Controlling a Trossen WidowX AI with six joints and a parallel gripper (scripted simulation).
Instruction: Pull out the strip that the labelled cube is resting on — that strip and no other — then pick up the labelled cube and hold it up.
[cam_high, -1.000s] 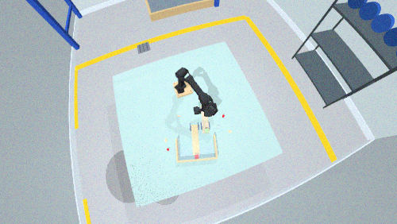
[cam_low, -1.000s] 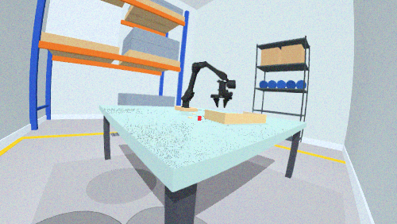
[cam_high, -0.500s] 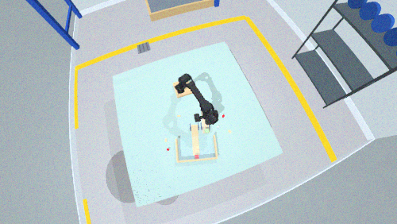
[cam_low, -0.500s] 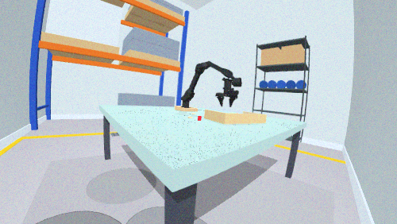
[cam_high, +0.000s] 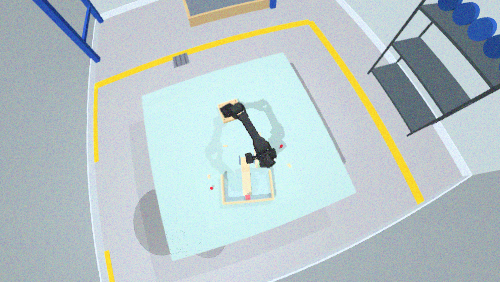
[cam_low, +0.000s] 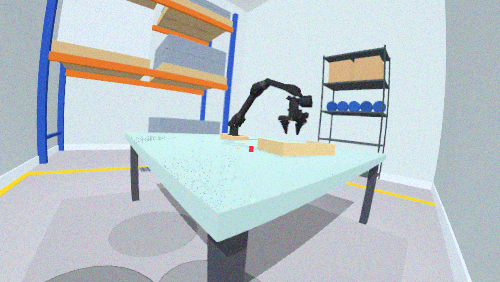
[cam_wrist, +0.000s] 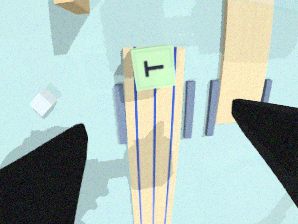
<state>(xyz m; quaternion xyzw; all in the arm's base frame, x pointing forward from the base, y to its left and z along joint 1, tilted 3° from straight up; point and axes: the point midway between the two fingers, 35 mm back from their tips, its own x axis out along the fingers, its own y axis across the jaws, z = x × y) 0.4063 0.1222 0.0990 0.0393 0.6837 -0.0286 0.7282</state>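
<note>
Right now the labelled cube is 5 cm below my gripper tip, 2 cm ahead of it and 1 cm to the right of it. From my gripper tip the other things lie so: grey block (10 cm to the left, 7 cm below, 1 cm ahead).
</note>
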